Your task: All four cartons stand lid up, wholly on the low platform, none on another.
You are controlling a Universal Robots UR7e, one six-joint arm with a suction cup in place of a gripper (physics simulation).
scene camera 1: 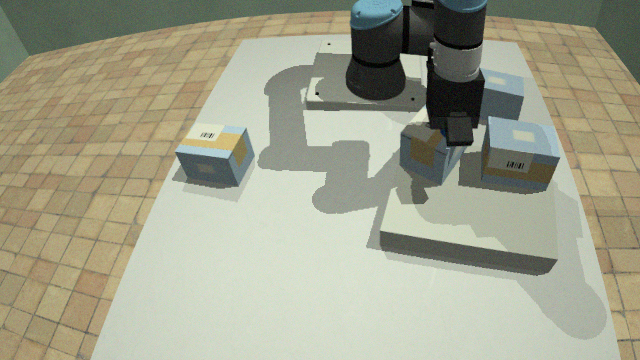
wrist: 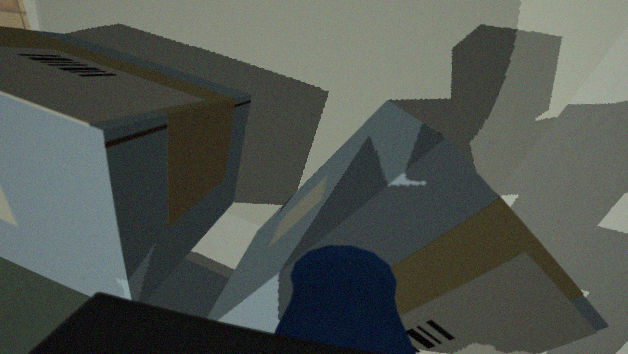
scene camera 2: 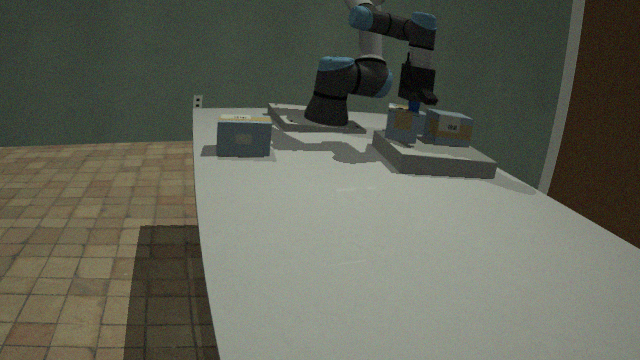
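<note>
My suction cup is pressed on the upper face of the middle carton, which stands lid up, turned askew, at the left rear of the low platform. Whether it overhangs the edge I cannot tell. The right carton lies on its side on the platform, barcode label facing scene camera 1. The left carton stands lid up on the table. A back carton, partly hidden by my wrist, is behind the platform with a plain face up.
The robot's base plate is at the back, left of the platform. The right carton stands close beside the middle one, with a narrow gap between. The table drops to a tiled floor.
</note>
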